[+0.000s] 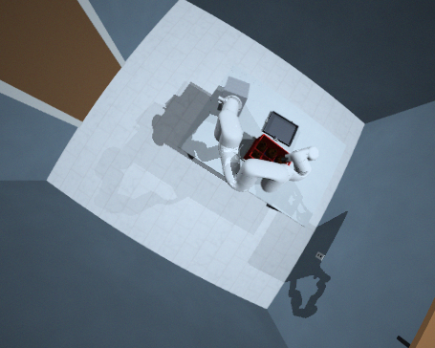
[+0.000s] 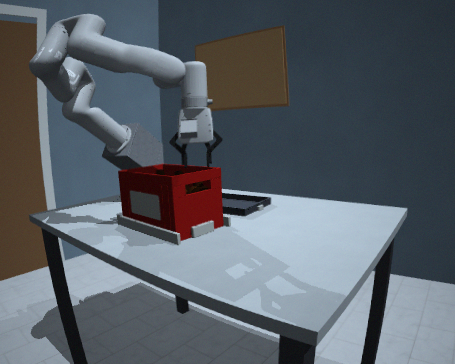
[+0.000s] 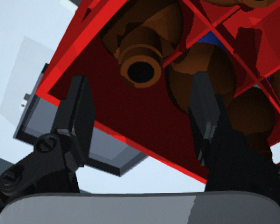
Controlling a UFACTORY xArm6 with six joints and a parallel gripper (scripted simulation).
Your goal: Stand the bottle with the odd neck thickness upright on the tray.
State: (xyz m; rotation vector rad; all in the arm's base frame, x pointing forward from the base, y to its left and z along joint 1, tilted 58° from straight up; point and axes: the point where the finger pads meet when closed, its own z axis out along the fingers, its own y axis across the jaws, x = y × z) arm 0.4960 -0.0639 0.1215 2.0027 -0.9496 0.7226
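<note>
Right now the red crate is 100 mm behind my hand, 20 mm to the right of it and 110 mm below it. From my hand the other things lie so: glass bottle 180 mm behind, 30 mm to the left, 110 mm below; then dark tray 60 mm behind, 260 mm to the left, 190 mm below.
</note>
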